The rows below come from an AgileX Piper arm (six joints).
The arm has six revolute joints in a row. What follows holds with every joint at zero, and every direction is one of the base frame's. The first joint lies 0.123 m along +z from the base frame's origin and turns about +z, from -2.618 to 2.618 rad. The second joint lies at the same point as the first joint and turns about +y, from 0 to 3.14 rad. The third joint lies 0.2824 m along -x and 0.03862 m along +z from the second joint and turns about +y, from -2.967 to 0 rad. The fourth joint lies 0.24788 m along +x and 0.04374 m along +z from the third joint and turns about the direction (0.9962, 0, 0.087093), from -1.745 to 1.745 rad. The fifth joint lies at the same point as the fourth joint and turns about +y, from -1.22 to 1.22 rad. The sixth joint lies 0.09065 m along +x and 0.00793 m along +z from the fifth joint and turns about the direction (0.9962, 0, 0.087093), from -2.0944 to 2.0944 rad. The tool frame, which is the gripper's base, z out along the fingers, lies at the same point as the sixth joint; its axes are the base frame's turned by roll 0, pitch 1.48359 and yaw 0 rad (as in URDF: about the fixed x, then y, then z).
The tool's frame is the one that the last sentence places.
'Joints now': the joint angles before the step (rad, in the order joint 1, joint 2, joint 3, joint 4, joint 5, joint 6). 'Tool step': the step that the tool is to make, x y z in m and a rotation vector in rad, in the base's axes. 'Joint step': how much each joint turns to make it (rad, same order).
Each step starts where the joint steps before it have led.
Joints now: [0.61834 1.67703 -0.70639 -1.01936 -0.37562 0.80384]
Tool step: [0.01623 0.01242 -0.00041 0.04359 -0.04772 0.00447]
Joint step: [-0.00002 0.06338 -0.06241 0.11646 -0.04468 -0.12463]
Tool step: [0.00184 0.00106 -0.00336 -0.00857 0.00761 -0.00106]
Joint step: [0.00000 0.01444 -0.00739 -0.00439 0.00464 0.00393]
